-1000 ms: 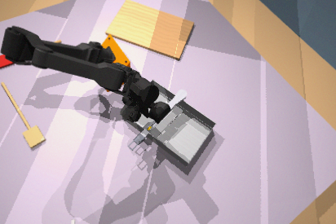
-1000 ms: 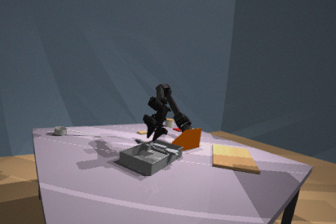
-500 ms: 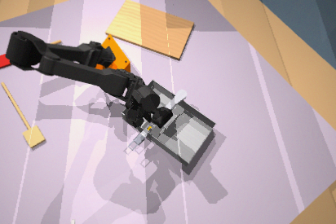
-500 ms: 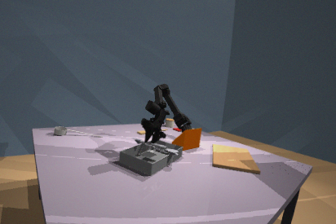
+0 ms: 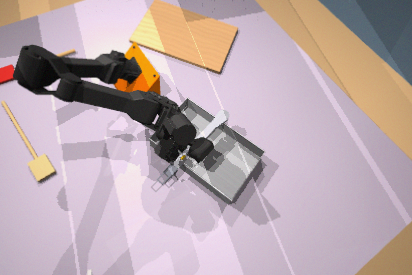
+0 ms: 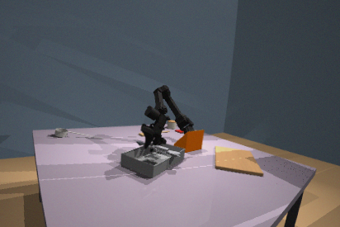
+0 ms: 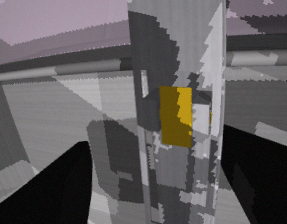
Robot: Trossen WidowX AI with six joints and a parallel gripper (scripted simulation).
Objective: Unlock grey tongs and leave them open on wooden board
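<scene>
Now: gripper tip 1 cm past the yellow lock piece, 3 cm to the left of it and 2 cm below it. Round my gripper tip: roasting tin 1 cm behind, 6 cm to the left, 1 cm below; then wooden board 47 cm behind, 23 cm to the left, 3 cm below; then red spatula 55 cm behind, 34 cm to the right, 3 cm below.
</scene>
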